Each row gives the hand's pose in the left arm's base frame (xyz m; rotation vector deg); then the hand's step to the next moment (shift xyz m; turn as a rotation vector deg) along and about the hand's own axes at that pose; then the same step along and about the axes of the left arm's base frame.
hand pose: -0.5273 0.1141 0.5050 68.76 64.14 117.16
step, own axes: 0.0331 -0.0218 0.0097 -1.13 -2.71 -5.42
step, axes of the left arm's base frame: -0.0068 0.0402 -0.0009 -4.16 -1.56 -4.27
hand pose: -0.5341 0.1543 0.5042 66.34 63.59 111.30
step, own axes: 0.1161 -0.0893 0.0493 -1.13 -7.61 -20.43
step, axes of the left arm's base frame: 0.0018 0.1531 -0.0211 -17.26 -4.52 -12.58
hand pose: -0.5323 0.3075 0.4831 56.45 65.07 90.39
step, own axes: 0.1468 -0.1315 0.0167 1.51 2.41 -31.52
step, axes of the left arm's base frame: 0.0084 0.1643 -0.1098 -30.61 -5.89 -5.49
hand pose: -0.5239 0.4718 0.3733 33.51 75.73 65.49
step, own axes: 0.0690 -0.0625 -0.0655 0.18 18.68 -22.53
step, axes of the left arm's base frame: -0.0520 0.0202 -0.0992 -26.99 1.51 11.23
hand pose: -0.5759 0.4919 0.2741 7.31 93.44 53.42
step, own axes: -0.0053 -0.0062 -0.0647 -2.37 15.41 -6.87
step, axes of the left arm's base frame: -0.0521 -0.0392 -0.0006 -11.33 5.67 11.39
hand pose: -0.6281 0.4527 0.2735 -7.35 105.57 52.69
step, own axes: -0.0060 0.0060 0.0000 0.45 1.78 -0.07
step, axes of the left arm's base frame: 0.0000 0.0023 0.0082 -1.11 1.34 0.59
